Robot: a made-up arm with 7 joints.
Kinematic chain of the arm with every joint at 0, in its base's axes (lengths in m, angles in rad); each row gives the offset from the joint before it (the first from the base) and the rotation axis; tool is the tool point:
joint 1: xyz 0 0 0.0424 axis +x
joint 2: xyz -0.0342 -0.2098 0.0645 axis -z
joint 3: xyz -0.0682 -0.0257 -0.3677 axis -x
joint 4: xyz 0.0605 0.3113 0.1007 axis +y
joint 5: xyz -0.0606 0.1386 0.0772 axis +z
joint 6: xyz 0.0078 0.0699 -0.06 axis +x
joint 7: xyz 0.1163 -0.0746 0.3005 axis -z
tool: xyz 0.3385 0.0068 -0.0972
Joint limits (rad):
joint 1: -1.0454..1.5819
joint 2: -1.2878..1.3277
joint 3: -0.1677..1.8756
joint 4: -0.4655..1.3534
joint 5: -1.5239..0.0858
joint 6: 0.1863..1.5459
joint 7: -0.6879..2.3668
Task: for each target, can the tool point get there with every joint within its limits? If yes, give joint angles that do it. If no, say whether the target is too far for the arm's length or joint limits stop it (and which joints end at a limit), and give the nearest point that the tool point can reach.
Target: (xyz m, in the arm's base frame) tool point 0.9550 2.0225 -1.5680
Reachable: no: too far | nearest point 0.2684 0.8535 -0.6372 | short by 1.645 m
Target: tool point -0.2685 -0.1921 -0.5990
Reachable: yes | joints 0.0347 0.8367 1.2579 0.0897 -0.5430 1.4436 1.8185
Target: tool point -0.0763 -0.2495 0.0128
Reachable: yes | joints -0.4107 -0.9577 0.4468 0.6642 -0.9258 0.4993 0.7551
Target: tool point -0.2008 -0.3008 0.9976
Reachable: no: joint limits stop it (at a limit: joint 1, joint 2, joint 3, joint 5, joint 6) | nearest point -0.2637 -0.2460 0.5320 | short by 0.473 m
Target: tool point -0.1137 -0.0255 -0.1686
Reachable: yes | joints 0.6719 0.0663 0.0353 -0.0589 -0.1026 0.3749 1.8813
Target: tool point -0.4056 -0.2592 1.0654
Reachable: no: joint limits stop it (at a limit: joint 1, joint 2, joint 3, joint 5, joint 6) | nearest point -0.3530 -0.2260 0.5353 | short by 0.534 m
